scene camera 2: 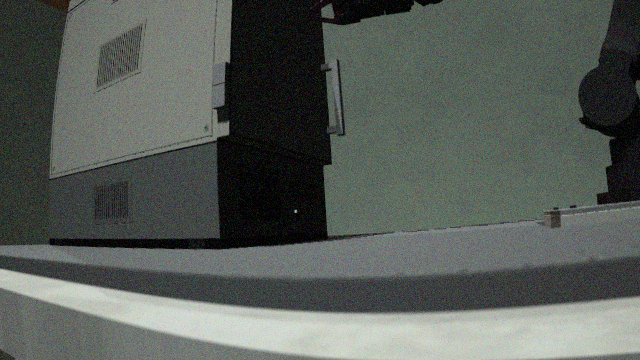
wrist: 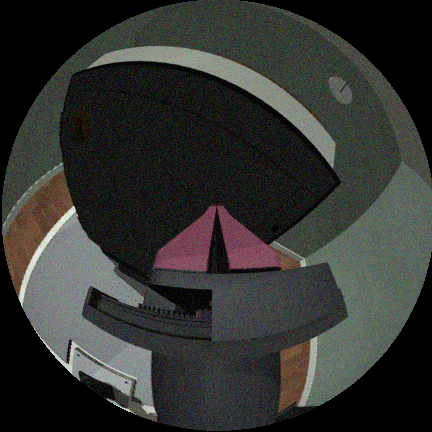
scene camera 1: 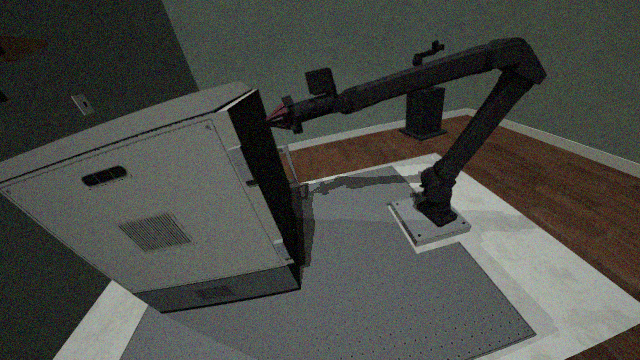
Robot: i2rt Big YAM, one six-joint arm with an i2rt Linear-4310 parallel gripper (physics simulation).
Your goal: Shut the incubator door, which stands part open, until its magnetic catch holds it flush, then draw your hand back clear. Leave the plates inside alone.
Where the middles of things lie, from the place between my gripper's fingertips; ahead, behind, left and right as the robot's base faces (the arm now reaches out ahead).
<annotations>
The incubator door (scene camera 2: pixel 275 66) is 10 cm to the left of my hand and 10 cm below it.
</annotations>
